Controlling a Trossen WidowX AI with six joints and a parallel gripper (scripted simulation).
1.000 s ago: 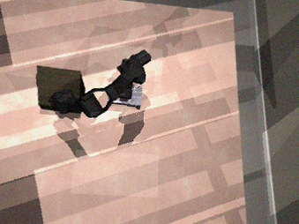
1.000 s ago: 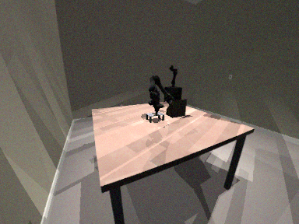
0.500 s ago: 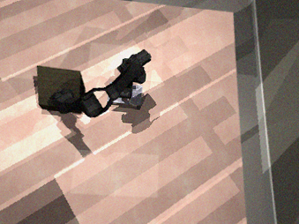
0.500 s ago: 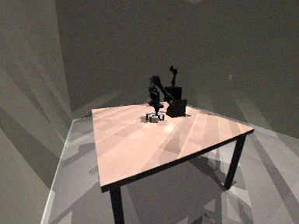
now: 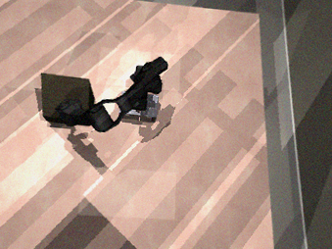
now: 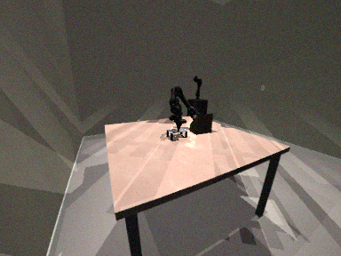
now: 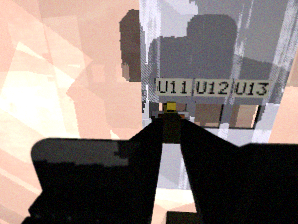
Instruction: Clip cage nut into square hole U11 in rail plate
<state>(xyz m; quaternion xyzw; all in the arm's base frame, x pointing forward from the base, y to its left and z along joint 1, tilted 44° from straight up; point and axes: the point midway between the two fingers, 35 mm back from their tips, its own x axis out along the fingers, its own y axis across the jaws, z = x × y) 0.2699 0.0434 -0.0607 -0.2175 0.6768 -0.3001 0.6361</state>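
My gripper tip is 10 mm above the cage nut. The rest, counted from my gripper tip: label strip: 20 mm ahead, 30 mm to the right, 20 mm below.
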